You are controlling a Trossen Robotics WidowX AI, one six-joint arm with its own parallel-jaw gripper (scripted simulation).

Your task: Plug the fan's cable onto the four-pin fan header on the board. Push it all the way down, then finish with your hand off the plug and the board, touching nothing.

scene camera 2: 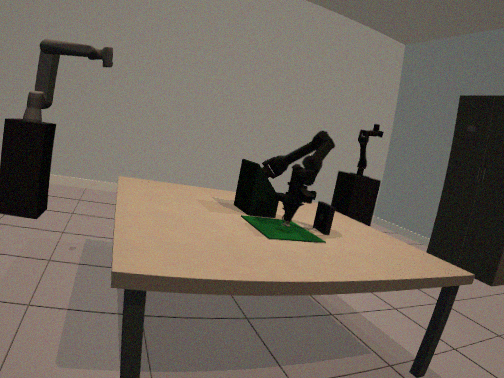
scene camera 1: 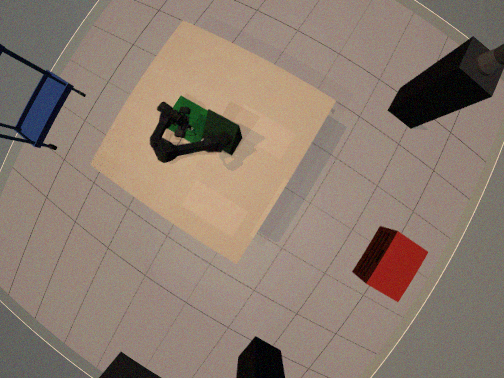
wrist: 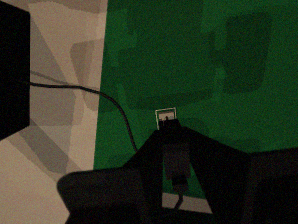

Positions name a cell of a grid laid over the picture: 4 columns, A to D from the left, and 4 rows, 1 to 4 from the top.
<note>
In view: my gripper (scene camera 2: C3), a dark fan plug (wrist: C3) and a green board (scene camera 2: C3).
My gripper shows as well in the wrist view (wrist: C3). The green board shows as well in scene camera 1 (scene camera 1: B2) and in the wrist view (wrist: D2).
</note>
